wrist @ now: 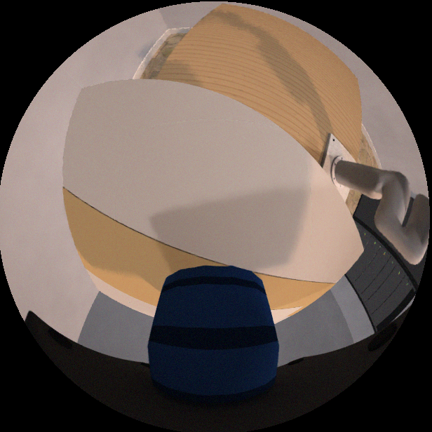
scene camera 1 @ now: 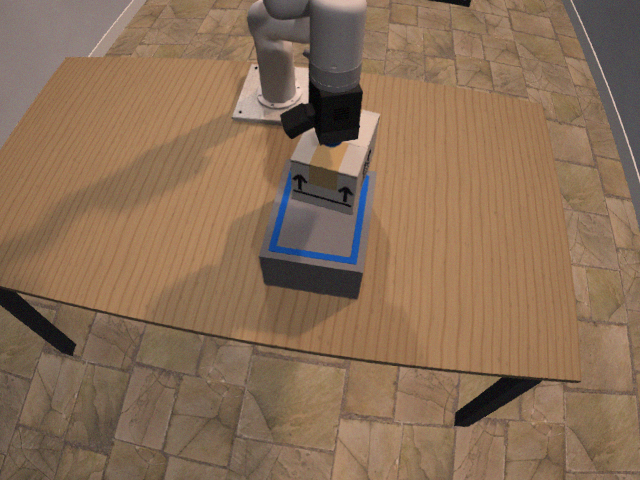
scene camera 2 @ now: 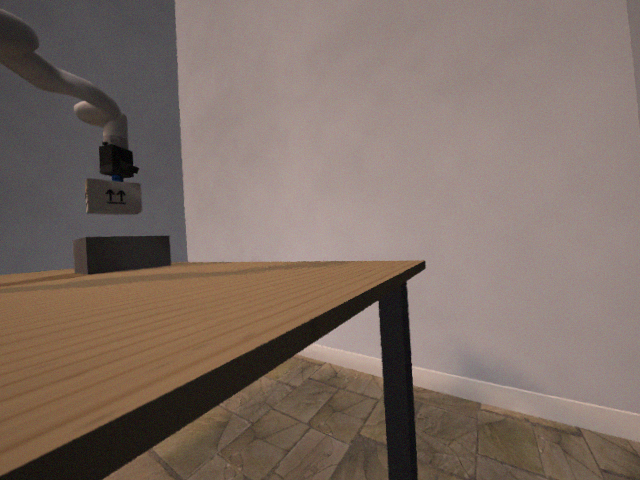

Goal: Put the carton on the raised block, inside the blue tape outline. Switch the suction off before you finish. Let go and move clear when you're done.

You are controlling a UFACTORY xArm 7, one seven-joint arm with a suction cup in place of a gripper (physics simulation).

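Places are measured from the arm's base along level axes (x back, y left, z down), in metres.
Where they show: hand, tool point: (scene camera 1: pixel 331 144) (scene camera 2: pixel 117 187); arm's base, link origin: (scene camera 1: pixel 279 93).
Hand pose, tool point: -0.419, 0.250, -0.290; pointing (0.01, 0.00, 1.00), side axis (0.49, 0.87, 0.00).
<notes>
Each offset is from my tool point to the top centre of the thing, as dx, dy, dz. "spot": to the spot under its first point. Level surfaces: height alone.
A white carton {+0.012, +0.006, -0.013} (scene camera 1: pixel 325 178) (scene camera 2: pixel 114 197) (wrist: pixel 200 165) with a tan tape strip and black up arrows hangs level from my suction cup (scene camera 1: pixel 333 143) (scene camera 2: pixel 117 178) (wrist: pixel 214 330). The blue cup is on the carton's top face, so my gripper is shut on the carton. In scene camera 2 a gap shows between the carton's underside and the grey raised block {-0.005, -0.013, +0.195} (scene camera 1: pixel 310 273) (scene camera 2: pixel 126 254). In scene camera 1 the carton covers the far part of the block's top. The blue tape outline {spot: -0.106, +0.002, +0.195} (scene camera 1: pixel 315 254) shows along its near edge and sides; its far edge is hidden.
The block stands on the wooden table {dz +0.316} (scene camera 1: pixel 454 232) (scene camera 2: pixel 155 320) (wrist: pixel 240 65). The arm's white base plate (scene camera 1: pixel 248 111) (wrist: pixel 330 150) is bolted near the table's far edge, behind the block in scene camera 1. A dark slatted object (wrist: pixel 377 270) shows at the right of the wrist view.
</notes>
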